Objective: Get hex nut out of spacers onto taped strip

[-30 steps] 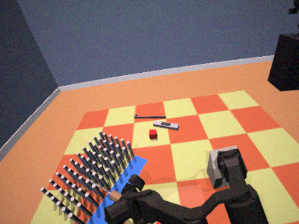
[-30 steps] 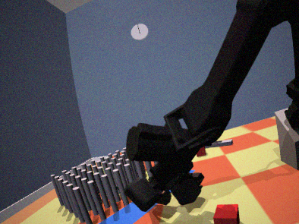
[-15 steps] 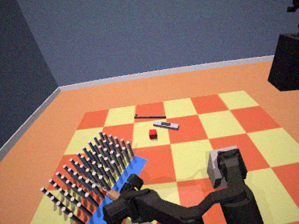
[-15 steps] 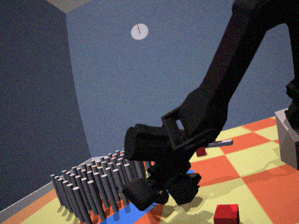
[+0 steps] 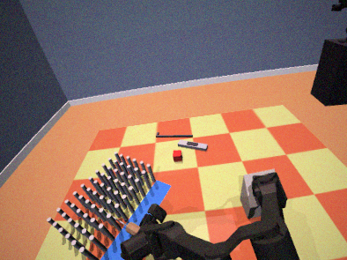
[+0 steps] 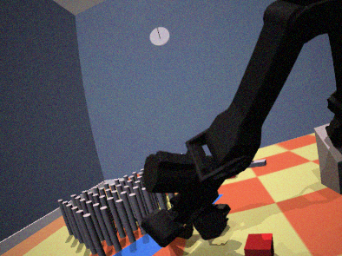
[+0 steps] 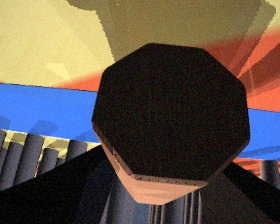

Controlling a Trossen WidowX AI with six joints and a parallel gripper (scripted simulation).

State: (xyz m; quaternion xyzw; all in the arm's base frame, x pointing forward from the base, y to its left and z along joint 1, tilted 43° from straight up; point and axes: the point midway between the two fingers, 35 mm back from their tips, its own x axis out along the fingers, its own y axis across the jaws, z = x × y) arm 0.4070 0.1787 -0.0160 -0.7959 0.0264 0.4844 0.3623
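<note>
My gripper tip is now 10 mm short of the blue taped strip, 50 mm to the left of it and 20 mm above it. Round my gripper tip: flat grey tool (200 mm behind, 450 mm to the right, 10 mm below); hex nut (190 mm ahead, 90 mm to the right, 20 mm below).
</note>
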